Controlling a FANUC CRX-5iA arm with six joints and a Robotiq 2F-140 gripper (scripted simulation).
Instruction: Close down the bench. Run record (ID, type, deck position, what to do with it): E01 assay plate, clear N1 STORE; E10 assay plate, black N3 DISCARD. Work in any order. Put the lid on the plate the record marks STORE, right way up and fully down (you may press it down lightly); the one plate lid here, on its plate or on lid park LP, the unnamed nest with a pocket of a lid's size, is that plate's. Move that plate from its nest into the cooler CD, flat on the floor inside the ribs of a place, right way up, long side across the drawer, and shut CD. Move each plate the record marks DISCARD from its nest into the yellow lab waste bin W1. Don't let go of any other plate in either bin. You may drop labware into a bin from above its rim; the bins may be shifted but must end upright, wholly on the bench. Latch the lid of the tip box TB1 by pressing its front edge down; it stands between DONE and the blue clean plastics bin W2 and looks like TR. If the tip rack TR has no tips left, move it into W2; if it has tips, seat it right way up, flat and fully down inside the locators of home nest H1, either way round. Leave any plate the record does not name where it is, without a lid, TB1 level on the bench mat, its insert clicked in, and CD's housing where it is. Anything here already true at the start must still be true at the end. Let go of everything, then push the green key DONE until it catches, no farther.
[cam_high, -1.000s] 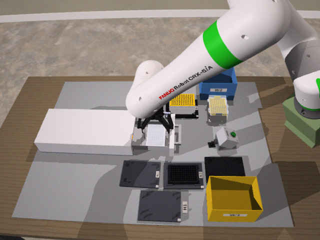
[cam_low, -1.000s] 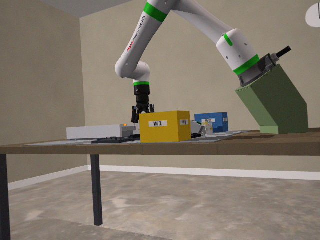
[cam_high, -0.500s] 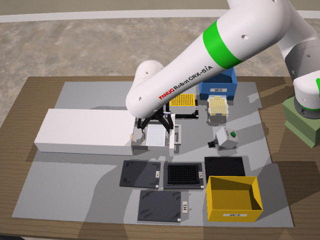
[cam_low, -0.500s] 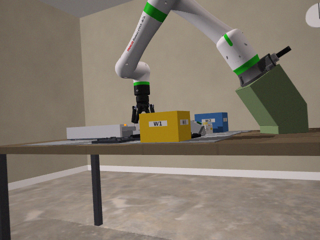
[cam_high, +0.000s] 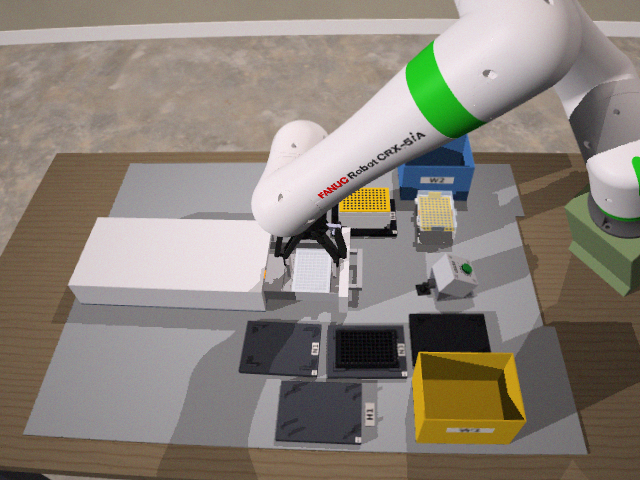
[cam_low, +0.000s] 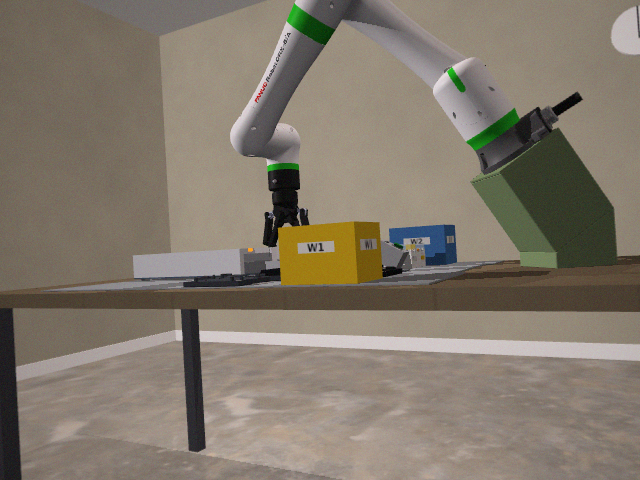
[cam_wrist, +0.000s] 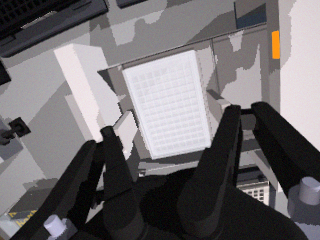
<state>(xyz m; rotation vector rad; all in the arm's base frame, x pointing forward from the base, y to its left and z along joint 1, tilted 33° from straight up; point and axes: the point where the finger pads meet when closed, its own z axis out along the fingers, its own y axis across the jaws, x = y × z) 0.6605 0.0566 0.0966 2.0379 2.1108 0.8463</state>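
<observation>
Right now my hand is 3 cm short of the cooler drawer and 2 cm above it. The rest, counted from my hand: pale plate (19 cm to the right, 8 cm ahead, 2 cm below); then nest N1 (20 cm to the left, 3 cm below, 3 cm ahead); then white cooler CD (17 cm ahead, 2 cm to the left, 1 cm below).
</observation>
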